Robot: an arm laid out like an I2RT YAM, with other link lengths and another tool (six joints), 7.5 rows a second.
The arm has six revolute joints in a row. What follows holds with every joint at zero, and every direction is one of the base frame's.
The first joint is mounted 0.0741 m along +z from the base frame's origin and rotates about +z.
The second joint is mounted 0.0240 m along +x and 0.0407 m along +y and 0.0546 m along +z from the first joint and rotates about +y.
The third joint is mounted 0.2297 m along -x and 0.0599 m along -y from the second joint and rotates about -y.
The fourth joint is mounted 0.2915 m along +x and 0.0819 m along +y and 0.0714 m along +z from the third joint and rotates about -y.
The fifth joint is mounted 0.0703 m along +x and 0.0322 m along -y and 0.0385 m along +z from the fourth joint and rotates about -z.
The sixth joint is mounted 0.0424 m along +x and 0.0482 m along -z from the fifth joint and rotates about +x.
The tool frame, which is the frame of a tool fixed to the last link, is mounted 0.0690 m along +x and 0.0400 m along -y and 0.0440 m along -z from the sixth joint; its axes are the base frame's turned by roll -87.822, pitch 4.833 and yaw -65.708 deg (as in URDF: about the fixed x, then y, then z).
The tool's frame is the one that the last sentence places.
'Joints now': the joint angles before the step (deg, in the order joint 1, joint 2, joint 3, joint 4, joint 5, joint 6). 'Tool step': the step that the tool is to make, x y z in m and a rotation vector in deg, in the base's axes. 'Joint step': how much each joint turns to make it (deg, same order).
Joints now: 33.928 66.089 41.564 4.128 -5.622 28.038
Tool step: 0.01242 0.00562 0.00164 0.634 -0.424 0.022
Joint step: -0.528 3.419 2.376 1.756 -0.617 0.087
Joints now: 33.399 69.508 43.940 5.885 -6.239 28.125
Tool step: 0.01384 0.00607 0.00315 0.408 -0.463 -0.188
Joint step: -0.438 3.696 3.075 1.232 -0.265 0.000
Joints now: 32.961 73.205 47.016 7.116 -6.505 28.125
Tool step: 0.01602 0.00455 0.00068 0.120 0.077 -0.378
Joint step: -0.791 4.219 3.514 0.705 -0.436 0.000
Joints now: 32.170 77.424 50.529 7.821 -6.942 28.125
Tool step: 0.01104 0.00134 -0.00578 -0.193 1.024 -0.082
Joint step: -0.879 3.340 2.203 0.176 -0.877 0.087
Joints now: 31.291 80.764 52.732 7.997 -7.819 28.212
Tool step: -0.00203 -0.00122 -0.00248 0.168 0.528 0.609
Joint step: -0.266 -0.341 -0.605 -0.088 -0.965 0.090
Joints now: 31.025 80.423 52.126 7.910 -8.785 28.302
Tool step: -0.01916 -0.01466 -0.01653 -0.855 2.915 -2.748
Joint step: 0.000 -4.034 -5.248 -1.492 2.268 1.748
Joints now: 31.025 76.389 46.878 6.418 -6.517 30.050
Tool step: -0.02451 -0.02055 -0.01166 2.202 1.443 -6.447
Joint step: -0.086 -8.083 -8.453 0.619 4.833 4.915
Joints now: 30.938 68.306 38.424 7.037 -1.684 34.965
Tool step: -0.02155 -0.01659 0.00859 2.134 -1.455 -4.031
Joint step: 0.174 -10.437 -6.157 -1.935 3.510 2.555
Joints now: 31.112 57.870 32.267 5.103 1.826 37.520
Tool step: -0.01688 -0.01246 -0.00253 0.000 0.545 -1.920
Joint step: 0.088 -6.783 -3.960 -3.336 1.778 0.976
